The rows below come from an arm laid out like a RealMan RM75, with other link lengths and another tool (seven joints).
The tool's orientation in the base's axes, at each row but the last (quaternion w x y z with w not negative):
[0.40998, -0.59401, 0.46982, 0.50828]
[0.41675, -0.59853, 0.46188, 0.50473]
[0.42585, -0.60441, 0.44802, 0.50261]
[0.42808, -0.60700, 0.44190, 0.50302]
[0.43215, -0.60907, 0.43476, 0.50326]
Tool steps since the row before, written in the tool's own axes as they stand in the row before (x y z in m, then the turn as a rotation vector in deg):
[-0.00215, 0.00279, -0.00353, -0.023, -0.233, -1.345]
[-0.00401, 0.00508, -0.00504, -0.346, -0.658, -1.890]
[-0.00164, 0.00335, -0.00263, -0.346, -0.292, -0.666]
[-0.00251, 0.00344, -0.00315, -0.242, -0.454, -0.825]
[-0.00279, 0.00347, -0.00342, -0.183, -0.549, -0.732]
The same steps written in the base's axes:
[-0.00204, -0.00372, 0.00262, 0.520, -1.242, 0.223]
[-0.00410, -0.00548, 0.00452, 1.033, -1.630, 0.634]
[-0.00281, -0.00314, 0.00175, 0.401, -0.535, 0.449]
[-0.00285, -0.00361, 0.00263, 0.606, -0.660, 0.379]
[-0.00286, -0.00390, 0.00286, 0.682, -0.552, 0.318]

